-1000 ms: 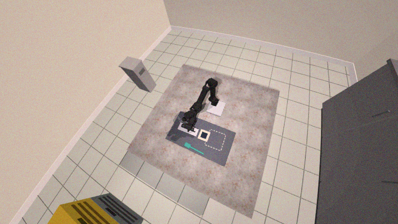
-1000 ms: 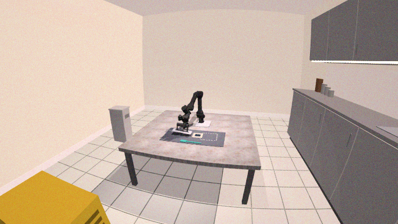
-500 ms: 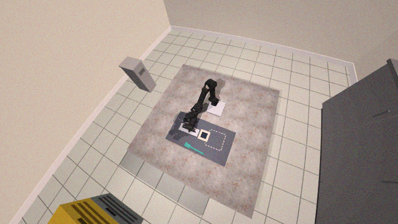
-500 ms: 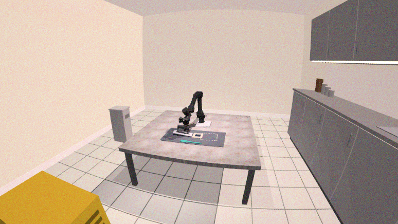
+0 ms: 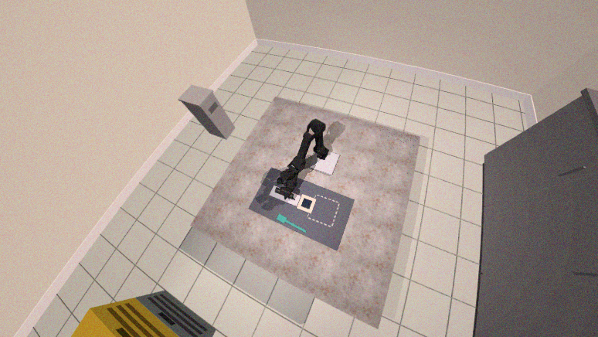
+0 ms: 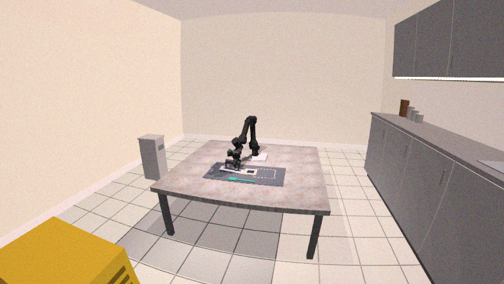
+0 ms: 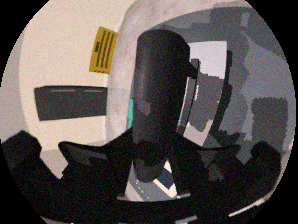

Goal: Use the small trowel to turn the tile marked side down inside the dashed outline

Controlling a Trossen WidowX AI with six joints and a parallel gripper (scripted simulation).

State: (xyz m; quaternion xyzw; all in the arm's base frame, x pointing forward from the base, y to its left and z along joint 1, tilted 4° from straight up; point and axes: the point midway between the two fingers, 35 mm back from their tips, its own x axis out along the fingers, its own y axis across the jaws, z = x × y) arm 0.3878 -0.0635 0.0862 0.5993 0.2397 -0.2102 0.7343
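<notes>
Right now the dark mat is 20 mm behind my gripper tip, 100 mm to the left of it and 80 mm below it. Round my gripper tip: teal trowel 120 mm ahead, 80 mm to the left, 50 mm below; tile 40 mm behind, 130 mm to the left, 50 mm below.
</notes>
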